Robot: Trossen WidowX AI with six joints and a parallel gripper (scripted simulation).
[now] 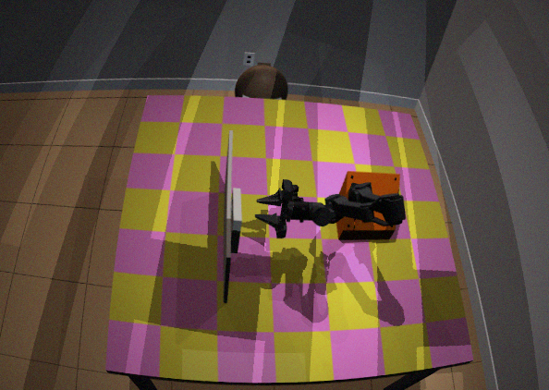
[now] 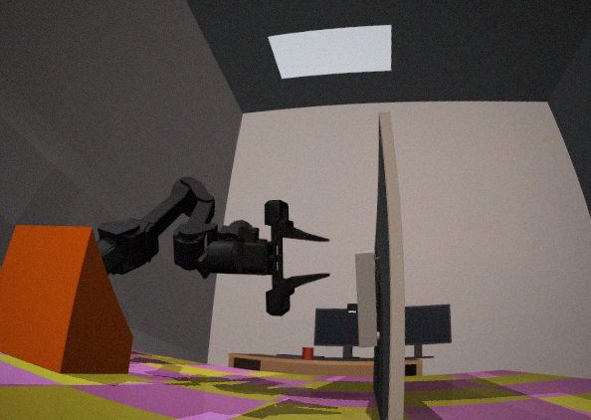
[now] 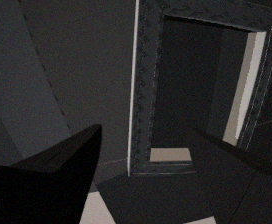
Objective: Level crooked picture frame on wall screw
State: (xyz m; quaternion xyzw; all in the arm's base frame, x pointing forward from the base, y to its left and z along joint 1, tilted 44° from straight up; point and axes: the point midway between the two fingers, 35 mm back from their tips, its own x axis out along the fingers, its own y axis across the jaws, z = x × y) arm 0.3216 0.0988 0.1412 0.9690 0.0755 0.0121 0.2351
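My gripper tip is now 7 cm short of the picture frame, 2 cm to the right of it and 6 cm above it. Also, from my gripper tip: thin upright wall panel: 8 cm ahead, 7 cm below.
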